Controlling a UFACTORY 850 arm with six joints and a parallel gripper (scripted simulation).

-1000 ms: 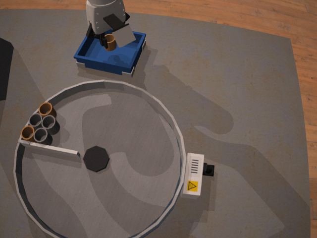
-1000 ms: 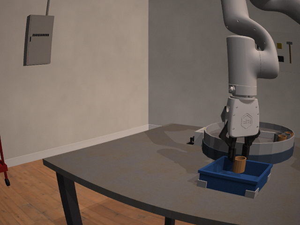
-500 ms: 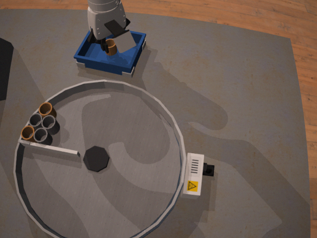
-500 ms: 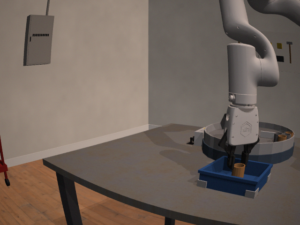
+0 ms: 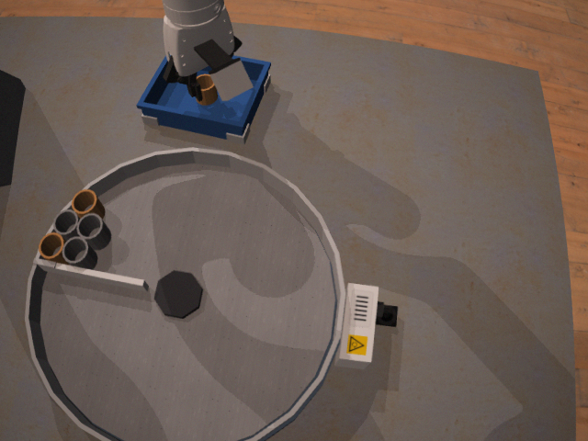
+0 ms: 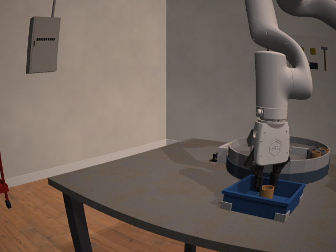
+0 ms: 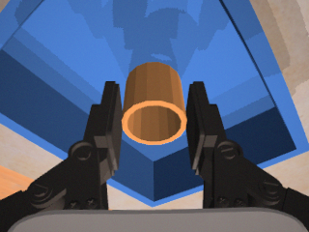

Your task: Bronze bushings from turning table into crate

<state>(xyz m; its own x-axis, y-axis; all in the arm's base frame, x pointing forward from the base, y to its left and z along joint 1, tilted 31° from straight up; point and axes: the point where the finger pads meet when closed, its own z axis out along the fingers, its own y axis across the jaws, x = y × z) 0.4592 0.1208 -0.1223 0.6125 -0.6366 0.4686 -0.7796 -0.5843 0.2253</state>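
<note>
Now: the blue crate 4 cm below my hand, 1 cm to the left of it and 1 cm behind it. Round my hand: turning table (36 cm to the right, 1 cm below).
</note>
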